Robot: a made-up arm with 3 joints.
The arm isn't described. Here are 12 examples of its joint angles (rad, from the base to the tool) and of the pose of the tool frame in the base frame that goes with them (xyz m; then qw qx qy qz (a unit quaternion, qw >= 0)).
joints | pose
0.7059 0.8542 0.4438 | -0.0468 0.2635 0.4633 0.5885 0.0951 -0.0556 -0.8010
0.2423 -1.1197 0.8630 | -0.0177 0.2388 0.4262 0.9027 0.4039 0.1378 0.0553
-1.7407 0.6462 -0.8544 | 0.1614 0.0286 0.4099 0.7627 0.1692 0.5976 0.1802
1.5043 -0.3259 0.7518 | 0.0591 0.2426 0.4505 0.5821 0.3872 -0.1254 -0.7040
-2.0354 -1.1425 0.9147 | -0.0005 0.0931 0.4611 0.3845 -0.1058 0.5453 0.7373
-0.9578 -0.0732 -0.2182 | 0.0383 0.0780 0.3731 0.8006 0.2501 0.5329 0.1122
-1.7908 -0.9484 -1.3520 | -0.0758 0.0026 0.2198 0.0433 0.0559 -0.9969 0.0357
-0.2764 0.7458 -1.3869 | -0.0840 0.0098 0.2970 0.5732 0.7582 0.2466 -0.1890
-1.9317 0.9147 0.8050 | -0.0222 0.0764 0.4905 0.8921 -0.2515 -0.1738 0.3328
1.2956 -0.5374 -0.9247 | 0.0994 0.2085 0.2330 0.3152 0.9451 -0.0489 -0.0714
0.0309 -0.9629 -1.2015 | -0.0026 0.2930 0.1880 0.1574 0.7180 0.6563 0.1699
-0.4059 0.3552 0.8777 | -0.0773 0.2061 0.4482 0.9692 -0.0998 0.0023 -0.2250
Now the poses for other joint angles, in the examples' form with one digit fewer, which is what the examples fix.
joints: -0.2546 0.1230 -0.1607
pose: -0.029 0.089 0.386 0.844 0.414 0.290 -0.177
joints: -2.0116 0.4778 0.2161
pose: 0.080 0.098 0.486 0.842 -0.147 0.275 0.440
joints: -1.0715 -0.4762 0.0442
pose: 0.024 0.122 0.367 0.737 0.171 0.597 0.269
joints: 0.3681 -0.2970 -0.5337
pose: -0.003 0.149 0.284 0.601 0.737 0.269 -0.150
